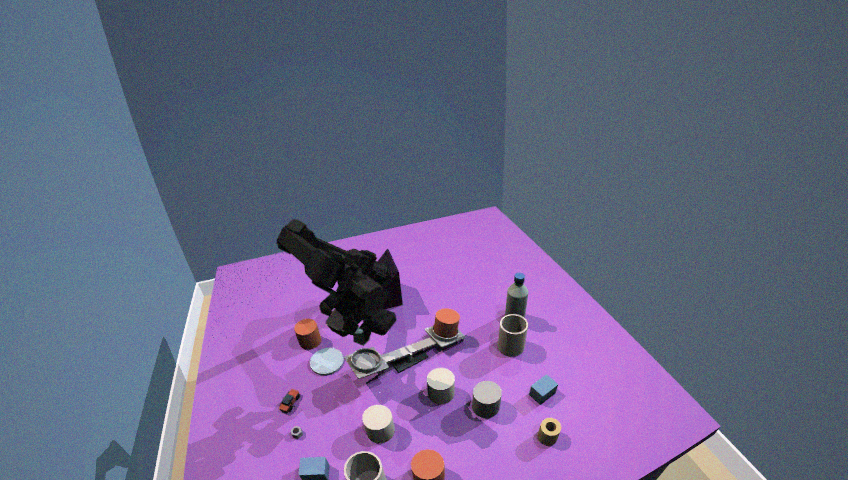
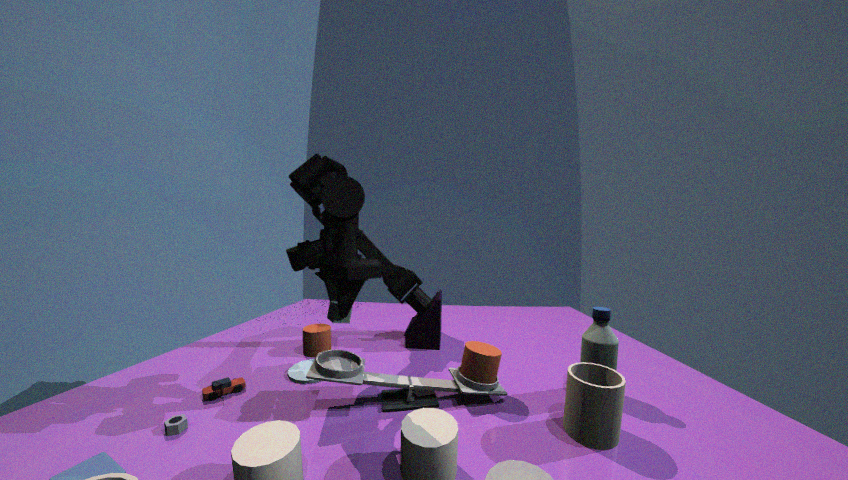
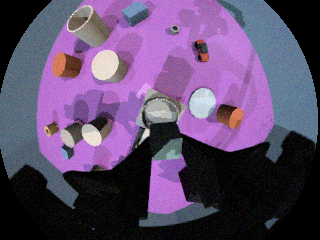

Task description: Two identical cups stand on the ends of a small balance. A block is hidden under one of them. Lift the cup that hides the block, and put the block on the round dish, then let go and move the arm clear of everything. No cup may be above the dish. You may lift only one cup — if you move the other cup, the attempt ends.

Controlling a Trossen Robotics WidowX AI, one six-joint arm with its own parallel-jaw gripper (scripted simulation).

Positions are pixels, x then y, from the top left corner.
Labels:
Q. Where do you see an orange cup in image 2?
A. At 316, 338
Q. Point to an orange cup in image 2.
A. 480, 362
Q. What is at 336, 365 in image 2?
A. A balance.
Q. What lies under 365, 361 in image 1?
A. A balance.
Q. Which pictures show my gripper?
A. Image 1, image 2 and image 3: all of them.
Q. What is my gripper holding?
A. A teal block.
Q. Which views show the bottle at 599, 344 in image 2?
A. Image 1 and image 2 only.

